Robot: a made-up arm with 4 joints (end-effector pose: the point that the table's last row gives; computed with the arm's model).
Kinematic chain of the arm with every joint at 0, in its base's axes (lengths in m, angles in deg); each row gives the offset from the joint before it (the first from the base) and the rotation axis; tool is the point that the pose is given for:
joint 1: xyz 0 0 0.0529 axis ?
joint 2: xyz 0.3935 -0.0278 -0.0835 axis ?
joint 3: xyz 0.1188 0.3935 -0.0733 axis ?
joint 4: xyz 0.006 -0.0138 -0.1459 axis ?
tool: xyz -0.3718 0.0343 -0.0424
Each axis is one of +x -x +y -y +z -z.
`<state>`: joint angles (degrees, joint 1 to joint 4).
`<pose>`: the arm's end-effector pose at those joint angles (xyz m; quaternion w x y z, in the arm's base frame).
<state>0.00 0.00 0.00 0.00</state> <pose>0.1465 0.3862 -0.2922 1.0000 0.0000 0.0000 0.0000</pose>
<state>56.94 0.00 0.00 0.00</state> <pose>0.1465 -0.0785 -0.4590 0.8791 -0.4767 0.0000 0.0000</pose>
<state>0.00 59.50 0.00 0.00</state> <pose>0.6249 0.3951 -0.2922 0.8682 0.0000 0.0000 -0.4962</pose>
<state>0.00 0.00 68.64 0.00</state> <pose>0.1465 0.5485 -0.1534 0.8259 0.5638 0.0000 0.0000</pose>
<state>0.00 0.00 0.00 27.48</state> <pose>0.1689 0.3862 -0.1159 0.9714 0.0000 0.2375 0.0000</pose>
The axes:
joint 1: -x
joint 2: -z
joint 3: +x
joint 4: +y

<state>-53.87 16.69 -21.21 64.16</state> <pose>0.4575 0.2686 0.4116 0.7575 0.2968 0.5792 0.0502</pose>
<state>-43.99 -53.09 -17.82 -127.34</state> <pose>0.3956 0.7126 -0.0361 0.1808 0.4335 -0.8828 -0.0114</pose>
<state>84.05 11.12 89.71 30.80</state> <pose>0.2556 -0.0949 -0.3513 0.9841 0.0488 0.1707 0.0080</pose>
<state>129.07 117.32 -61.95 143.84</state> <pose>0.6526 0.2891 0.6062 0.4333 0.5159 -0.1940 -0.7130</pose>
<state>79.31 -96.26 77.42 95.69</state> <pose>0.2063 -0.0722 -0.0339 0.0928 0.1187 -0.9842 -0.0926</pose>
